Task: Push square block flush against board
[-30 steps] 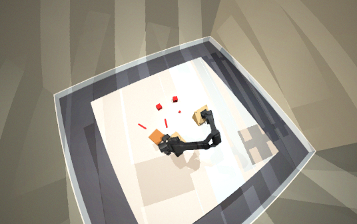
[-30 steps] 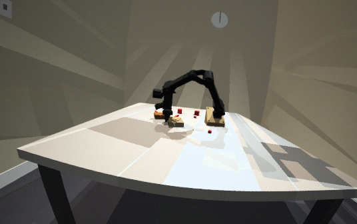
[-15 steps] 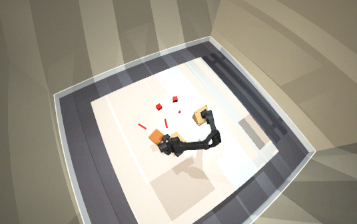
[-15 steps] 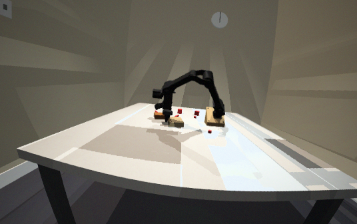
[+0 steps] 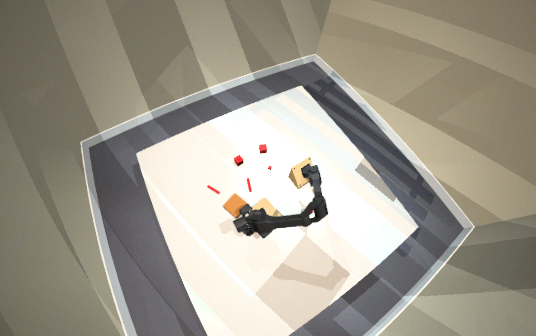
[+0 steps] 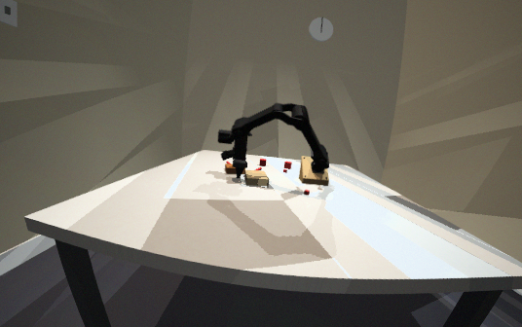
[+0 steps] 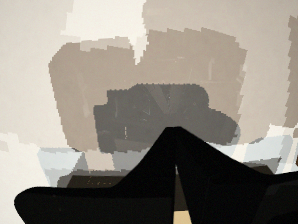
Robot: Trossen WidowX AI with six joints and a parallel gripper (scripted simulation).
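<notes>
The tan board is 8 cm behind my gripper tip, 1 cm to the right of it and 1 cm above it. Also, from my gripper tip: orange square block: 3 cm ahead, 14 cm to the right, 1 cm above.
</notes>
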